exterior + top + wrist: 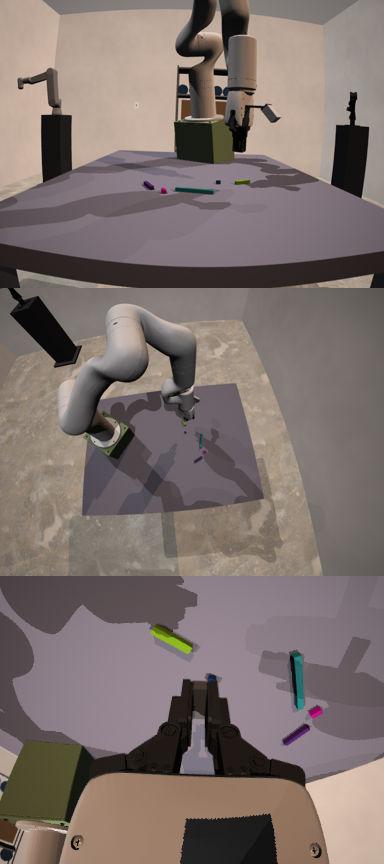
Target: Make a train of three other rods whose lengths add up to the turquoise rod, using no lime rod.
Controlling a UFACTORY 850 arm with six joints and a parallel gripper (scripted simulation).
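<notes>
Right now my hand is 20 mm past the blue rod, 50 mm to the left of it and 120 mm above it. The rest, counted from my hand: grey rod 20 mm below; then turquoise rod 80 mm ahead, 120 mm to the right, 120 mm below; then lime rod 30 mm behind, 20 mm to the left, 120 mm below.
</notes>
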